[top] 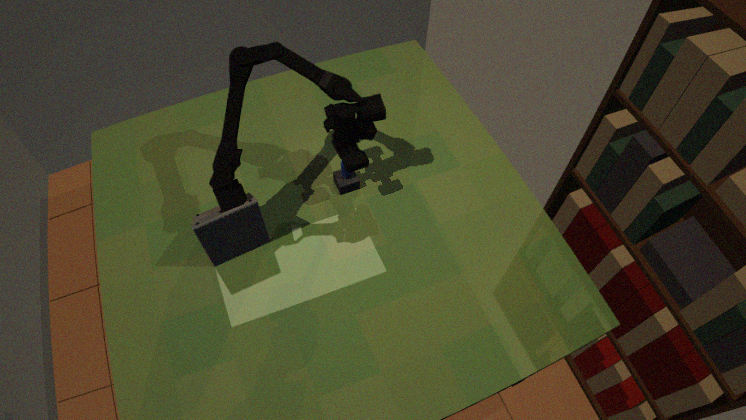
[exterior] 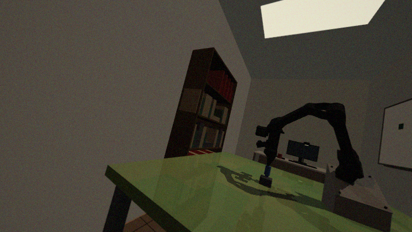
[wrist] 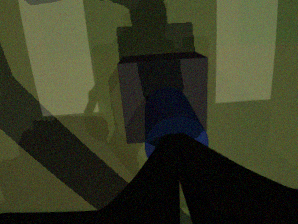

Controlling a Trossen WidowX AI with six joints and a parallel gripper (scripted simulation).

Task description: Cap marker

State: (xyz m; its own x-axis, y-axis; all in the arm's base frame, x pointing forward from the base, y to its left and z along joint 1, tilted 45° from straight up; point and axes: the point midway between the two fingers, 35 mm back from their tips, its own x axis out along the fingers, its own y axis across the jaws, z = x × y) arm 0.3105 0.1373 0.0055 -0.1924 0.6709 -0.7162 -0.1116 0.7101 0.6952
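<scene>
Now: gripper tip 2 cm above the blue cap. Also, from my gripper tip: holder block: 8 cm below.
</scene>
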